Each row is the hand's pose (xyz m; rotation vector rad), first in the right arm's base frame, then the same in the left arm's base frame.
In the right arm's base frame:
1: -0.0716 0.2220 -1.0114 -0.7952 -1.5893 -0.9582
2: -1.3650 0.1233 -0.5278 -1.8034 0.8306 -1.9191
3: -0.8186 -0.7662 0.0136 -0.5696 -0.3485 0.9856
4: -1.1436 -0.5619 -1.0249 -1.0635 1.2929 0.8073
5: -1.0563 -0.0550 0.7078 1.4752 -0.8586 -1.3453
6: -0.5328 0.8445 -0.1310 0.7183 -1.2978 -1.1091
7: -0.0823 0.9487 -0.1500 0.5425 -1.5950 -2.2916
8: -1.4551 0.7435 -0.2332 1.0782 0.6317 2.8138
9: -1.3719 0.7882 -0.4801 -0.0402 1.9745 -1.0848
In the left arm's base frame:
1: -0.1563 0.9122 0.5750 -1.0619 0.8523 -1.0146
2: 0.2126 0.1591 1.6765 1.5792 -2.3509 -0.5349
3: -0.6262 -0.5005 1.1822 1.0361 0.8788 -0.0532
4: -0.6079 0.4569 1.7380 1.4317 1.9175 1.2507
5: 0.2717 -0.9767 1.0761 0.1778 -0.4502 3.0290
6: 0.7640 0.1886 0.6444 -0.4414 0.6252 -2.3782
7: 0.7377 0.3337 0.2058 -1.9225 0.3558 -2.3706
8: 0.8876 0.0570 1.5602 2.5723 -1.2316 0.6930
9: 0.8460 0.3174 1.5421 -0.4886 -1.9825 0.0556

